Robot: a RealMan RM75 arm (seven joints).
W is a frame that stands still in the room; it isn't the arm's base.
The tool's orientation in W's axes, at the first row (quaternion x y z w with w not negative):
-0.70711 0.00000 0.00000 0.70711
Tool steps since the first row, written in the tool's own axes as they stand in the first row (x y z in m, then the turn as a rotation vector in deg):
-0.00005 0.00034 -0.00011 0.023 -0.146 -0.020
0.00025 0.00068 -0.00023 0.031 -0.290 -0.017
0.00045 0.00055 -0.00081 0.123 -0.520 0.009
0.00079 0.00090 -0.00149 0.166 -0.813 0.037
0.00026 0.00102 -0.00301 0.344 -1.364 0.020
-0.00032 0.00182 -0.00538 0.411 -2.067 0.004
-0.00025 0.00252 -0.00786 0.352 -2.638 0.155
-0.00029 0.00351 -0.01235 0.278 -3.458 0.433
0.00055 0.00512 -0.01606 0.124 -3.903 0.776
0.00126 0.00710 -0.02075 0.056 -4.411 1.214
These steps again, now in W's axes. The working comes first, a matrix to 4 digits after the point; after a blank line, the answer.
The tool's axes in the first row as the columns of a matrix, in W's axes (used below as rounded here):
1.0000 0.0000 0.0000
0.0000 0.0000 1.0000
0.0000 -1.0000 0.0000

-0.00005 -0.00011 -0.00034 0.023 -0.020 0.146
0.00025 -0.00023 -0.00068 0.031 -0.017 0.290
0.00045 -0.00081 -0.00055 0.123 0.009 0.520
0.00079 -0.00149 -0.00090 0.166 0.037 0.813
0.00026 -0.00301 -0.00102 0.344 0.020 1.364
-0.00032 -0.00538 -0.00182 0.411 0.004 2.067
-0.00025 -0.00786 -0.00252 0.352 0.155 2.638
-0.00029 -0.01235 -0.00351 0.278 0.433 3.458
0.00055 -0.01606 -0.00512 0.124 0.776 3.903
0.00126 -0.02075 -0.00710 0.056 1.214 4.411

